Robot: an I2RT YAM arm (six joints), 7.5 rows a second.
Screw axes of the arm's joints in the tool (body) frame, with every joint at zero. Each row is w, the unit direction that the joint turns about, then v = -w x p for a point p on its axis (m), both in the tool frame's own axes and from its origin. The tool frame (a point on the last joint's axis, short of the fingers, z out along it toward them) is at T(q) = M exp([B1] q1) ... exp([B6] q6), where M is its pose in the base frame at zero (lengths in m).
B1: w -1 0 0 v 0 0.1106 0
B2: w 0 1 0 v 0.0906 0 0.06
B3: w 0 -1 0 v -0.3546 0 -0.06
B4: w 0 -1 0 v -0.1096 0 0
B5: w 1 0 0 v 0 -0.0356 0
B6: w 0 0 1 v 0 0 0
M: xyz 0.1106 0 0.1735 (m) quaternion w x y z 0.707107 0 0.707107 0
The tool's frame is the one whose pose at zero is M.
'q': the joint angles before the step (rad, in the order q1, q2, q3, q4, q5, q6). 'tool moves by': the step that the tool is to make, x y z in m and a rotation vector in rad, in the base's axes. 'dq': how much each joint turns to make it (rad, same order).
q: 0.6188 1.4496 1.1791 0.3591 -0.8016 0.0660
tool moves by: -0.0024 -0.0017 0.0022 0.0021 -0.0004 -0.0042
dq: 0.0004 -0.0118 -0.0026 -0.0066 0.0047 0.0015
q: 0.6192 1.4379 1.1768 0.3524 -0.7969 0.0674
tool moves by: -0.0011 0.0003 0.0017 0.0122 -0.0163 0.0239
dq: 0.0010 0.0005 -0.0016 0.0255 -0.0228 0.0041
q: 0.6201 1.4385 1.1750 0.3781 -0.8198 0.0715
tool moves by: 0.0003 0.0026 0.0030 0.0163 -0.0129 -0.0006
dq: 0.0063 0.0078 0.0088 0.0240 0.0076 0.0070
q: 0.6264 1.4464 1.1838 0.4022 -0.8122 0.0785
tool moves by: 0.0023 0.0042 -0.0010 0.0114 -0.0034 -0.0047
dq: 0.0069 0.0171 0.0051 0.0272 0.0126 0.0078
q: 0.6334 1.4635 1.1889 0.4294 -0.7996 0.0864
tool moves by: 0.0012 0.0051 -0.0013 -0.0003 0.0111 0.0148
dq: 0.0095 0.0167 0.0106 0.0044 -0.0042 0.0102
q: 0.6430 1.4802 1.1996 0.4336 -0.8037 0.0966
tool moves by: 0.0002 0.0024 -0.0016 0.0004 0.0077 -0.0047
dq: 0.0060 0.0057 -0.0004 0.0035 0.0113 0.0047
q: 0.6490 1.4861 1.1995 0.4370 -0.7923 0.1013
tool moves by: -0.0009 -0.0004 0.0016 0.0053 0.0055 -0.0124
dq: 0.0017 -0.0049 0.0001 -0.0008 0.0151 0.0075
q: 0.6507 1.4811 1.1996 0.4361 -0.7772 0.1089
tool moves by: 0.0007 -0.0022 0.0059 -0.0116 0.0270 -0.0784
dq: -0.0003 -0.0125 0.0237 -0.0681 0.0783 -0.0050
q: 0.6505 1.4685 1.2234 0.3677 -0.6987 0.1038
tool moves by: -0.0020 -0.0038 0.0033 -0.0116 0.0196 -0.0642
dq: -0.0001 -0.0211 0.0043 -0.0515 0.0640 -0.0056
